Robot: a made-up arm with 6 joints. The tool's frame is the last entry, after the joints. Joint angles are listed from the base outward.
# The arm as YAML. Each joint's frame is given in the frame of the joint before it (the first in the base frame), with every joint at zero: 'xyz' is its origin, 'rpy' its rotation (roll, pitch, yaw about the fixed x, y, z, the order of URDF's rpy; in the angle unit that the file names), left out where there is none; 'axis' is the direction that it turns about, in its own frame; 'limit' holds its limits. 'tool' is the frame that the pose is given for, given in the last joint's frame.
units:
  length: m
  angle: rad
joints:
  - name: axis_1
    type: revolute
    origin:
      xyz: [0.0, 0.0, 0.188]
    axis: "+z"
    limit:
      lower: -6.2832
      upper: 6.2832
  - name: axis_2
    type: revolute
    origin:
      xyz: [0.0, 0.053, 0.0]
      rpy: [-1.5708, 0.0, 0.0]
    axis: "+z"
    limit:
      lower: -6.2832
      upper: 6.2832
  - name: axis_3
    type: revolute
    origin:
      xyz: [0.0, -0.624, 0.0]
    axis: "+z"
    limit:
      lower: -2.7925
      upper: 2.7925
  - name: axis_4
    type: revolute
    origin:
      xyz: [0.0, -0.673, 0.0]
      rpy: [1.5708, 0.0, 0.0]
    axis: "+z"
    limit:
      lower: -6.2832
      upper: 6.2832
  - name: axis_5
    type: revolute
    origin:
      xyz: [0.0, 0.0, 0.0]
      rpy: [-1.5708, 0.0, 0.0]
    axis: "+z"
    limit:
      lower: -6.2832
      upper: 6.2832
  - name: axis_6
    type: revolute
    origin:
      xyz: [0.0, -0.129, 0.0]
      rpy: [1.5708, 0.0, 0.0]
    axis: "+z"
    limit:
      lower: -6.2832
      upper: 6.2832
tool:
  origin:
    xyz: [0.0, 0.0, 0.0]
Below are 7 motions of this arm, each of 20 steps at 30 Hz.
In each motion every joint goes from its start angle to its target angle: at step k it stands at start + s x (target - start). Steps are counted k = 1, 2, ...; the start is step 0. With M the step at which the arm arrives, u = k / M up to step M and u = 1 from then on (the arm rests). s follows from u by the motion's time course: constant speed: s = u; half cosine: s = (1 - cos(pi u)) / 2; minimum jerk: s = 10 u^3 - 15 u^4 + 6 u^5.
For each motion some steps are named. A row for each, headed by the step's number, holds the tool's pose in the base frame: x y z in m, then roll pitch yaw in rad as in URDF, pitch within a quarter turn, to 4 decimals.
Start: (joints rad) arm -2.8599 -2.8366 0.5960 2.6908 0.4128 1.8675
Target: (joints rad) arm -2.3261 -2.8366 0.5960 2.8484 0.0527 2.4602
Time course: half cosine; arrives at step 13
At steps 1, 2, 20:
1: 0.7683 0.1504 -0.9347 2.6222 0.2047 1.8694
2: 0.7658 0.1694 -0.9340 2.6037 0.1824 1.8682
20: 0.5966 0.5535 -0.9101 2.3811 -0.4268 1.9556

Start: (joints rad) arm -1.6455 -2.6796 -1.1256 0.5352 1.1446 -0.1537
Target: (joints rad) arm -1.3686 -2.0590 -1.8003 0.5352 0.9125 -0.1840
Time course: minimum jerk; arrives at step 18
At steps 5, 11, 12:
5: 0.1100 -0.0561 -0.9790 2.7039 -0.4234 1.4375
11: 0.0977 0.0899 -0.8295 2.7355 -0.2676 1.5559
12: 0.0925 0.1073 -0.8010 2.7398 -0.2432 1.5749

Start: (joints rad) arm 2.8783 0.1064 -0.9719 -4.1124 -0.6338 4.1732
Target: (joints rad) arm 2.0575 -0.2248 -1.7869 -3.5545 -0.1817 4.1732
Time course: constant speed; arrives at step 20
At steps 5, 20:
5: 0.6085 -0.3142 1.1705 0.0936 -0.8474 3.0591
20: 0.3691 -0.7908 0.4743 -2.0072 -0.8778 -2.2350

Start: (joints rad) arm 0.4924 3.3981 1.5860 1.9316 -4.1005 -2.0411
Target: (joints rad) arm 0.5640 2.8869 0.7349 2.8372 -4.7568 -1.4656
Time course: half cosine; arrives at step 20
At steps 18, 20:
18: -0.1149 0.0391 -1.0672 2.0989 -0.2372 2.3735
20: -0.0889 0.0522 -1.0746 2.0860 -0.2307 2.3543

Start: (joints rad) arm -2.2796 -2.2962 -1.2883 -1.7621 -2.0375 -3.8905
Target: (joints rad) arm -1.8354 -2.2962 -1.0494 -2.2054 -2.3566 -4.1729
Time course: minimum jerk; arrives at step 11
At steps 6, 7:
6: 0.2749 0.2360 -0.8068 1.0477 -0.3027 1.9130
7: 0.2614 0.2829 -0.8077 0.9911 -0.2890 2.0575

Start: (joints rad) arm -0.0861 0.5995 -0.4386 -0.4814 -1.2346 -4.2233
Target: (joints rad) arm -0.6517 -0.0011 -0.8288 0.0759 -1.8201 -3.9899
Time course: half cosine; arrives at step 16
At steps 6, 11, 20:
6: 0.0535 0.0807 1.4274 -1.5509 0.5171 1.0144
11: -0.3155 0.2515 1.2724 -2.4066 0.4579 0.5261
20: -0.4172 0.3730 1.1528 -2.7952 0.3623 0.2979

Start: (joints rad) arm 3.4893 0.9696 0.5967 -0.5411 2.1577 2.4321
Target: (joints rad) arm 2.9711 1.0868 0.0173 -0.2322 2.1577 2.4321
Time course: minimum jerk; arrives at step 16
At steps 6, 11, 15, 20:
6: -1.1098 -0.2367 0.5076 3.0419 0.6131 -2.4257
11: -1.1408 0.0657 0.6195 3.0554 0.3138 -2.6586
15: -1.1252 0.1638 0.6552 3.0530 0.2177 -2.7287
20: -1.1249 0.1650 0.6557 3.0530 0.2165 -2.7296

